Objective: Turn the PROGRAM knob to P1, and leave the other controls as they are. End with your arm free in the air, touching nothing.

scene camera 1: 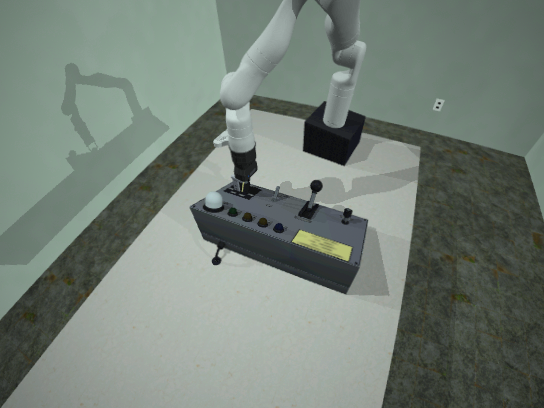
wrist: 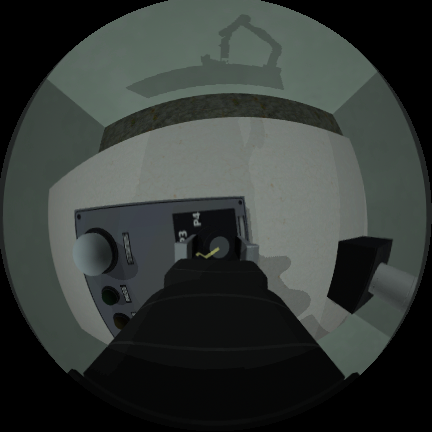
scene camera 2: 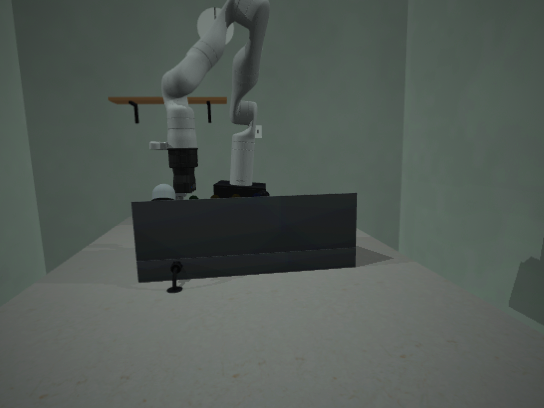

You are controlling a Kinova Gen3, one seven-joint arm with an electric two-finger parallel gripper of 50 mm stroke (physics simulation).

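Frame: origin at the arm's base, x ahead, y left, z up, level; centimetres.
Where they show: gripper, between the fingertips: (scene camera 1: pixel 242 184) (wrist: pixel 215 242); arm's base, origin of its link: (scene camera 1: pixel 333 121) (wrist: pixel 375 277) (scene camera 2: pixel 240 184).
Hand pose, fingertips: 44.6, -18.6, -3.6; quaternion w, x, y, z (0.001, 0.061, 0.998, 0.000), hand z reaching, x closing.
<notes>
Things, the pixels of their centre, and the offset from my fingertips, as dx, dy, dz. "spot": a spot on its surface instead.
- PROGRAM knob, middle of its body: (wrist: pixel 219 246) -0.4, +0.3, +1.1
- black label plate, a spot on its surface: (wrist: pixel 182 220) spot: +4.3, -3.4, -0.1
- grey control box, middle of its body: (wrist: pixel 188 321) (scene camera 2: pixel 247 235) (scene camera 1: pixel 282 227) +7.6, +18.6, -4.7
- white dome, a spot on its surface: (wrist: pixel 94 252) spot: +12.5, -0.8, +8.5
- small toggle, middle of its body: (scene camera 1: pixel 276 192) -1.1, +12.3, +0.1
- black-ball lever, middle of its body: (scene camera 1: pixel 316 185) -6.3, +24.2, +3.4
- small black control, middle of its body: (scene camera 1: pixel 346 218) -0.6, +36.4, -0.5
- crank, a spot on its surface: (scene camera 2: pixel 175 279) (scene camera 1: pixel 216 257) spot: +24.3, +2.8, -9.0
The PROGRAM knob (wrist: pixel 219 246) is a dark round knob with a grey top and a yellow pointer line, on a black label plate (scene camera 1: pixel 254 190) (wrist: pixel 182 220) at one end of the grey control box (scene camera 1: pixel 280 255) (scene camera 2: pixel 245 230) (wrist: pixel 150 220). In the wrist view the yellow line runs left and slightly down from the knob top, below the P3 label; P4 shows higher up. The P1 and P2 labels are hidden. My gripper (scene camera 1: pixel 242 187) (wrist: pixel 215 242) is open, pointing down, with its fingers on either side of the knob and low over the plate. Whether they touch it is unclear.
A white dome (scene camera 1: pixel 214 200) (scene camera 2: pixel 163 192) (wrist: pixel 94 252) and several coloured buttons stand near the knob. A small toggle (scene camera 1: pixel 277 193), a black-ball lever (scene camera 1: pixel 315 186) and a small black control (scene camera 1: pixel 347 215) stand farther along. A crank (scene camera 1: pixel 217 254) (scene camera 2: pixel 175 279) sticks out at the side.
</notes>
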